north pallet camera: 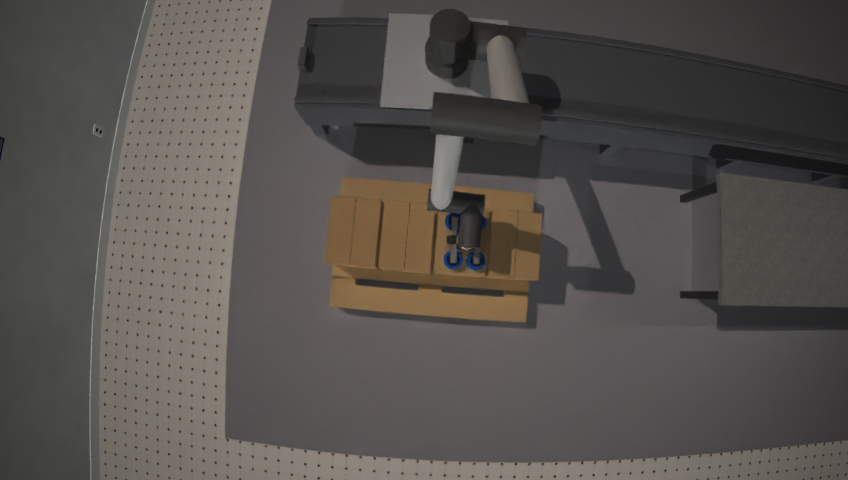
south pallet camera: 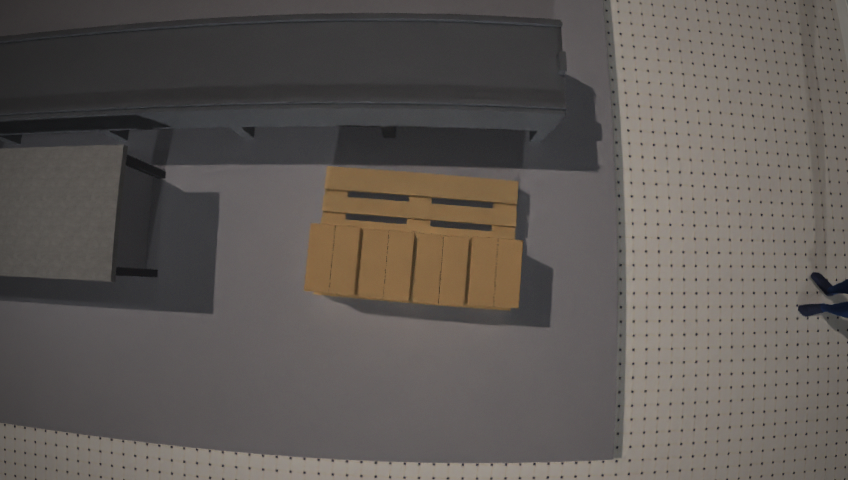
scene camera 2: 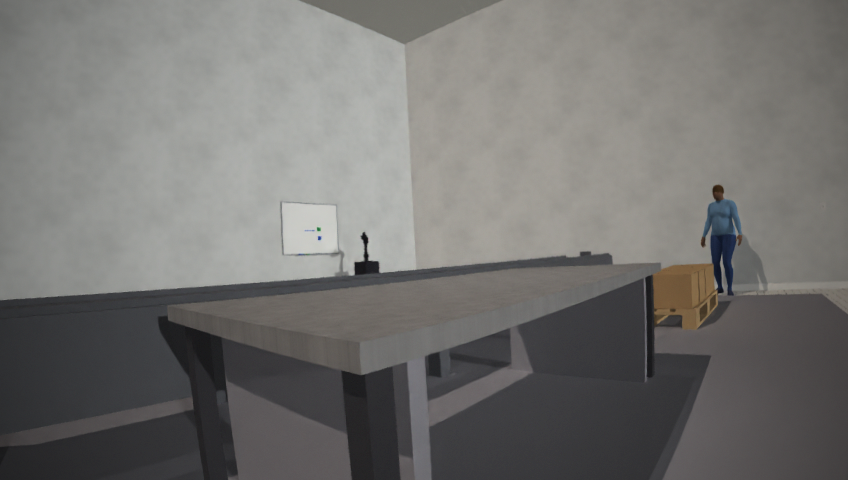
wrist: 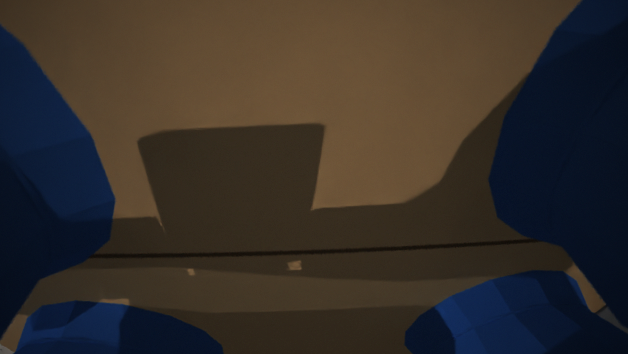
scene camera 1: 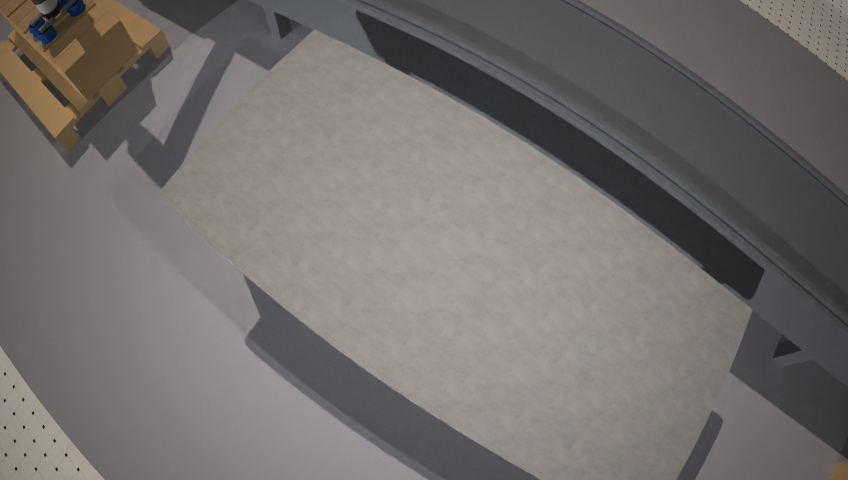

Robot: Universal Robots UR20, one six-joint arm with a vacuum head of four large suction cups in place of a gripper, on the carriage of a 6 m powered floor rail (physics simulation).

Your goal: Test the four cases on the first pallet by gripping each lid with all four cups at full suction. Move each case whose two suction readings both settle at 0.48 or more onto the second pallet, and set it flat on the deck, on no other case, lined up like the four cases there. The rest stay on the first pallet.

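Places are measured from the arm's base along level axes (x ahead, y left, z up), in centimetres.
Pixels of known places: hand, its tool point: [wrist: 309, 235] [scene camera 1: 60, 22].
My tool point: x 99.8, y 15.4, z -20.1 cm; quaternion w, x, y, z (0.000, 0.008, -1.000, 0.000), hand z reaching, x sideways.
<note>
Ahead of a thing's pixels: the offset from my tool point to its middle. Level surfaces: height alone.
The first pallet [north pallet camera: 428, 308] [scene camera 1: 36, 107] carries four tan cases in a row: the leftmost case @(dx -2.1, dy -62.0, dz -10.2 cm) [north pallet camera: 340, 230], the second case @(dx -1.4, dy -31.7, dz -10.2 cm) [north pallet camera: 392, 234], the third case @(dx -0.7, dy -1.4, dz -10.2 cm) [north pallet camera: 441, 245] [wrist: 310, 75] and the rightmost case @(dx +0.0, dy +28.8, dz -10.2 cm) [north pallet camera: 529, 246] in the north pallet view. My suction head [north pallet camera: 465, 240] [scene camera 1: 57, 17] [wrist: 302, 200] is down on the third case's lid. Its blue cups look pressed onto the lid and holding it; the case stands in the row. The readings do not show. The second pallet [south pallet camera: 420, 183] [scene camera 2: 690, 318] carries four cases along its lower side in the south pallet view, with bare slats above them.
The long floor rail [north pallet camera: 654, 83] [south pallet camera: 285, 65] runs behind both pallets. A grey table @(dz +16.1 cm) [scene camera 1: 452, 237] [scene camera 2: 416, 297] [north pallet camera: 779, 237] [south pallet camera: 53, 208] stands between them. A person [scene camera 2: 721, 220] stands beyond the second pallet. A whiteboard [scene camera 2: 309, 214] hangs on the wall.
</note>
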